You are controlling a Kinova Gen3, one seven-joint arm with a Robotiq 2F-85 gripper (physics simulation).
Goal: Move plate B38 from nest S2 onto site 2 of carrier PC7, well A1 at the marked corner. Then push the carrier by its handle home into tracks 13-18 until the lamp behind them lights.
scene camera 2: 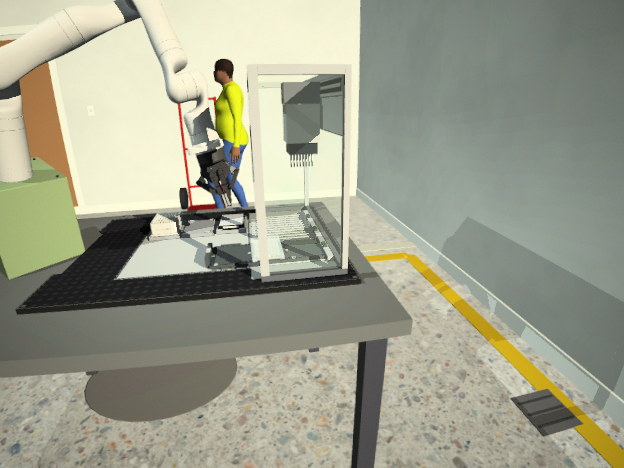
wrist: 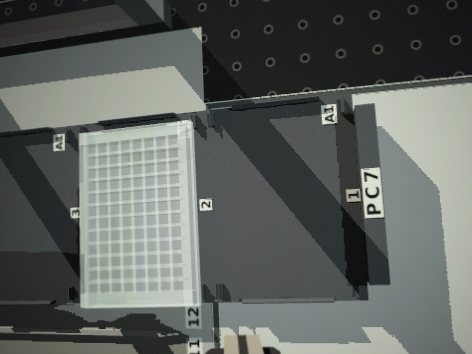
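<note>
A pale, clear-topped well plate [scene camera 2: 268,247] [wrist: 137,215] lies on carrier PC7 [scene camera 2: 234,255] [wrist: 285,240], between labels 3 and 2 in the wrist view. It looks flat; its own name and A1 well cannot be read. Site 1, right of the plate in the wrist view, is bare. The handle [wrist: 372,240] with the PC7 label is at the carrier's right end there. Track labels 12 [wrist: 193,317] and 11 [wrist: 194,346] show below the plate. My gripper [scene camera 2: 227,202] [wrist: 243,344] is shut and empty, above the deck behind the carrier in the scene view. I cannot make out a lit lamp.
A glass-sided enclosure [scene camera 2: 254,166] stands over the carrier's inner end, with a pipetting head [scene camera 2: 301,120] hanging inside. Slotted tracks [scene camera 2: 287,225] lie within. A pale wedge-topped block [scene camera 2: 163,226] stands at the deck's back left. A person [scene camera 2: 231,113] and red hand truck [scene camera 2: 183,136] are behind the table.
</note>
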